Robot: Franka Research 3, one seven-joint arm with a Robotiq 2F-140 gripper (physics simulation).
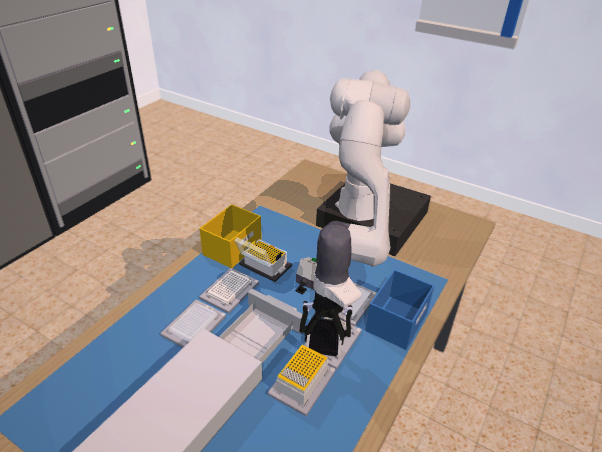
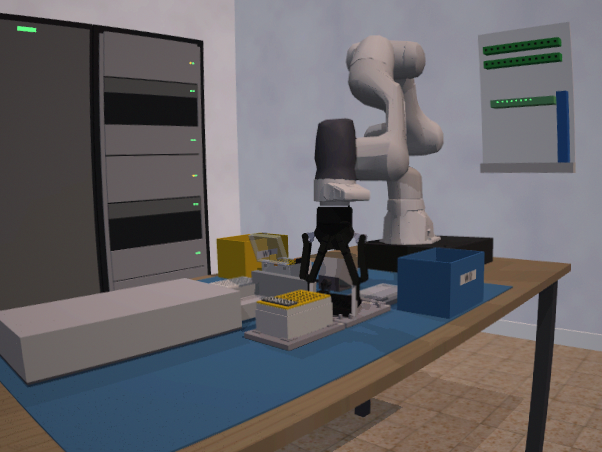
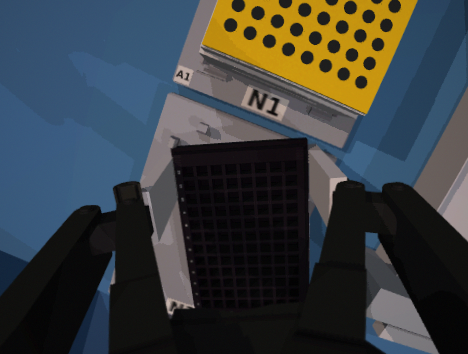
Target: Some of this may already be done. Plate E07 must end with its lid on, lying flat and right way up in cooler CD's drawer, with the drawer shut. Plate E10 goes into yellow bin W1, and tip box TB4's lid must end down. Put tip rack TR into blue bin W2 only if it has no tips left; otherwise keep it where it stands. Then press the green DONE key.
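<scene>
My gripper [image 1: 327, 334] [image 2: 333, 300] [image 3: 240, 169] is shut on a black well plate [image 1: 324, 345] [image 2: 345, 305] [image 3: 245, 225], its pads at the long sides. The plate stands askew over nest N3; its label is not readable. Tip rack TR [image 1: 302, 367] [image 2: 294, 312] [image 3: 320, 40] stands on nest N1 with tips in its near rows. The cooler's drawer [image 1: 257, 332] is open, with no plate seen in it. Tip box TB4 [image 1: 265, 260] [image 2: 277, 265] has its clear lid [image 1: 250, 246] [image 2: 267, 246] up. The green DONE key [image 1: 314, 260] is partly hidden behind the arm.
White plates [image 1: 231, 286] [image 1: 195, 320] lie left of the drawer. Yellow bin W1 [image 1: 217, 245] [image 2: 235, 257] stands at the back left, blue bin W2 [image 1: 387, 320] [image 2: 425, 285] at the right. The long white cooler [image 1: 175, 395] [image 2: 125, 330] lies in front. Another nest [image 1: 367, 302] is behind the gripper.
</scene>
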